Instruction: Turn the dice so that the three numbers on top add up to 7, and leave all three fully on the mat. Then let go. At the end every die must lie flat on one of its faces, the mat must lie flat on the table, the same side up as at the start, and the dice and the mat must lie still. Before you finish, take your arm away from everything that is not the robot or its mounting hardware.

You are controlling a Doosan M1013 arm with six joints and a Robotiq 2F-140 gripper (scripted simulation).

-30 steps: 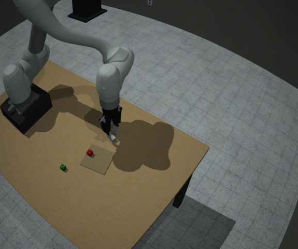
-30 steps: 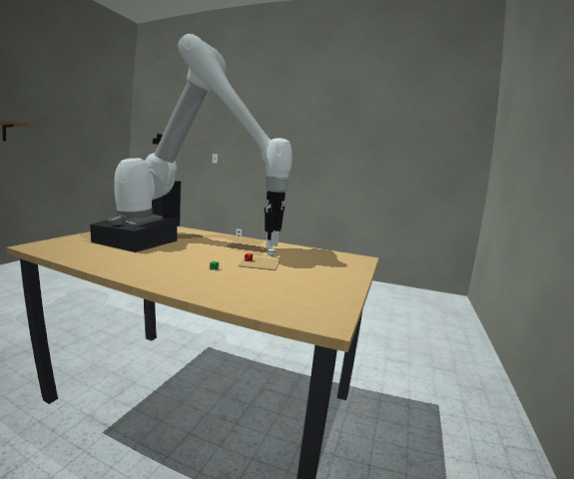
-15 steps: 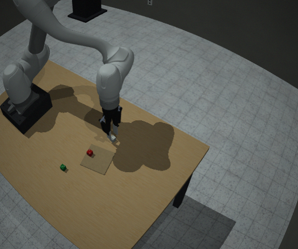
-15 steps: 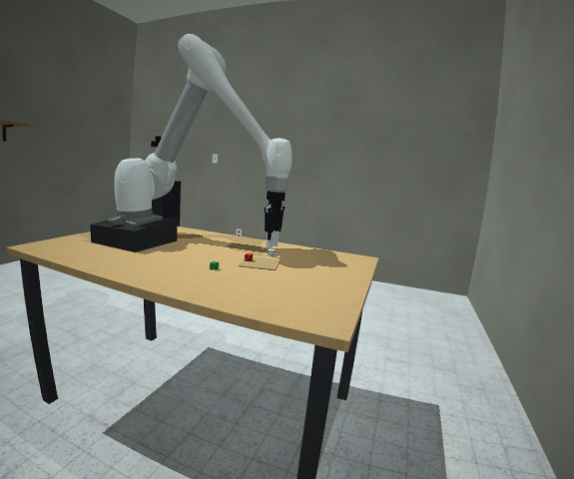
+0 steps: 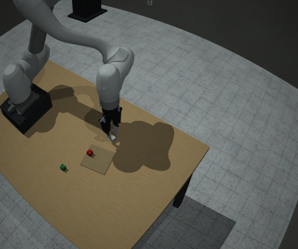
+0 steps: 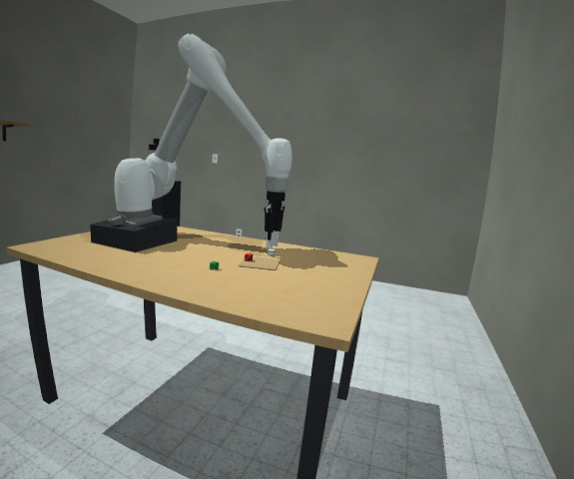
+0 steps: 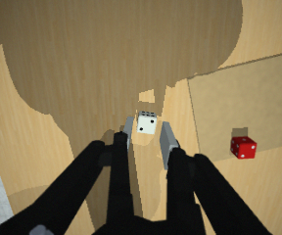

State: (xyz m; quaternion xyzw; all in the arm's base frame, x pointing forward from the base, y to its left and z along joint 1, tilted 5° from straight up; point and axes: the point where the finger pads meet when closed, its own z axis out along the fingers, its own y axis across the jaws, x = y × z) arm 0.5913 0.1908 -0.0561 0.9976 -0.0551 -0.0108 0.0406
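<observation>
Right now my hand is 6 cm above the white die. From my hand the other things lie so: red die: 3 cm behind, 14 cm to the right, 5 cm below; then tan mat: 2 cm ahead, 14 cm to the right, 7 cm below; then green die: 8 cm behind, 31 cm to the right, 6 cm below.
</observation>
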